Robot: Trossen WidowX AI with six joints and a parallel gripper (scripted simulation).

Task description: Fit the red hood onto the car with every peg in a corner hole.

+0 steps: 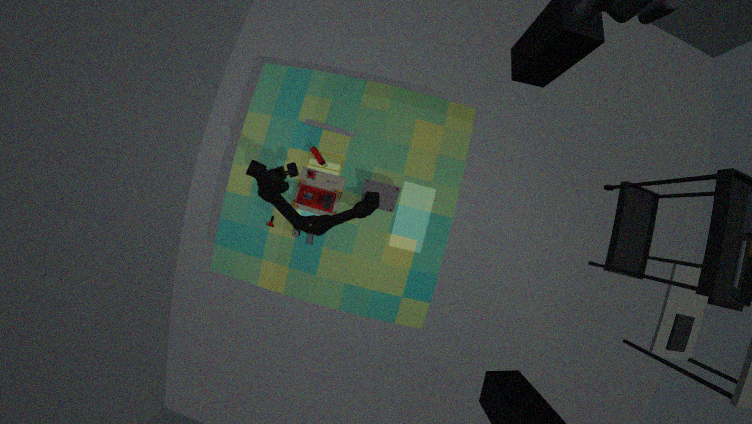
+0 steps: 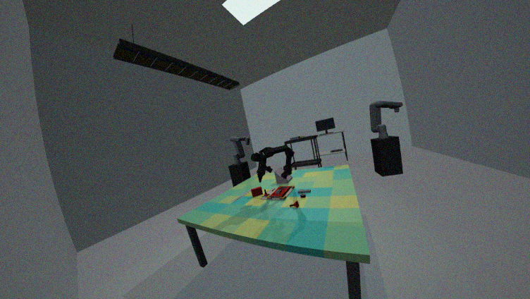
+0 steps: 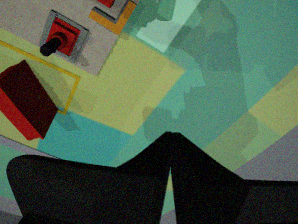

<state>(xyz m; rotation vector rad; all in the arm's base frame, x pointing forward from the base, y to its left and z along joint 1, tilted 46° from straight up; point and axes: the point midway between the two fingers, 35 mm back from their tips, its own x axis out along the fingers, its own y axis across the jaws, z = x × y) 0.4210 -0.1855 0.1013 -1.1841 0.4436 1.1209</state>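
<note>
The red hood is 14 cm behind my gripper tip, 13 cm below it and 12 cm to the right of it. From my gripper tip the other things lie so: grey jig (15 cm below, 15 cm behind, 8 cm to the left).
</note>
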